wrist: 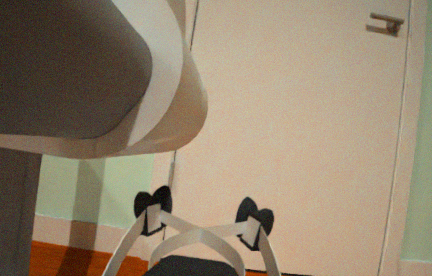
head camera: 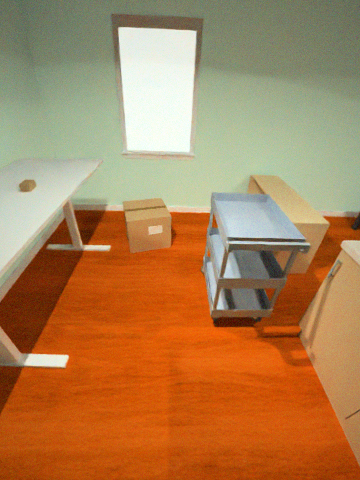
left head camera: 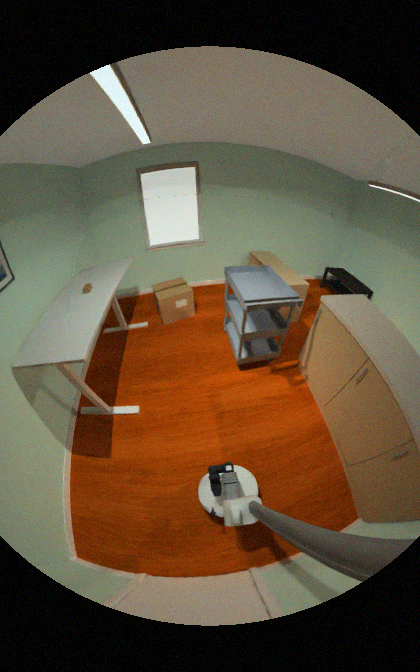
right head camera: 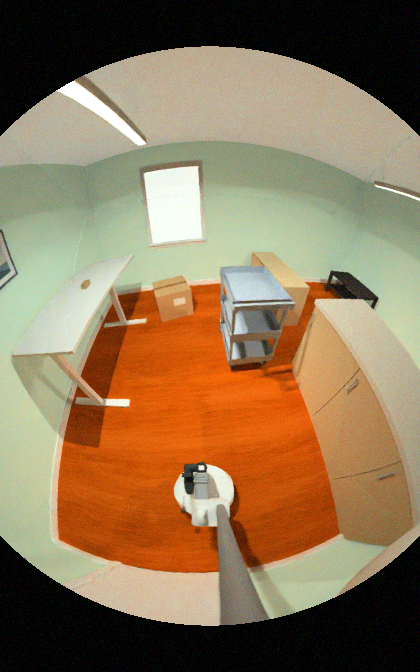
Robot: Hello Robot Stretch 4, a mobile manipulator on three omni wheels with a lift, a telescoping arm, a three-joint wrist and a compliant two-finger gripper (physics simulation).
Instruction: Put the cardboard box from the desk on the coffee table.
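Places are measured from the robot's base along level axes (x left, y back, z up), in millimetres.
Pixels of known places: gripper, between the fingertips: (wrist: pixel 204 207).
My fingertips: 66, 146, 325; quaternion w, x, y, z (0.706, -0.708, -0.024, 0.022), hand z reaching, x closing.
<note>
Behind a point stands the place of what it marks, as x, y, z.
The small brown cardboard box (head camera: pixel 28 185) @(1031, -1357, 965) (left head camera: pixel 87 288) (right head camera: pixel 85 284) sits on the far part of the white desk (head camera: pixel 25 220) @(837, -1014, 923) (left head camera: pixel 70 320) (right head camera: pixel 60 315), along the left wall. The low black coffee table (left head camera: pixel 350 282) (right head camera: pixel 353 284) stands at the back right, beyond the long cabinet; a small dark part shows at the head view's right edge. My gripper (wrist: pixel 204 207) @(66, 146, 325) is open and empty in the wrist view, with a door behind it. It is far from the desk and the box.
A large carton (head camera: pixel 149 230) @(394, -2024, 239) (left head camera: pixel 175 304) stands on the floor below the window. A grey three-tier cart (head camera: pixel 266 283) @(-548, -1146, 472) stands right of centre, with a low wooden cabinet (head camera: pixel 310 227) @(-1091, -1808, 537) behind it. A long cabinet (head camera: pixel 337 310) @(-886, -916, 526) (left head camera: pixel 345 360) (right head camera: pixel 335 360) runs along the right.
</note>
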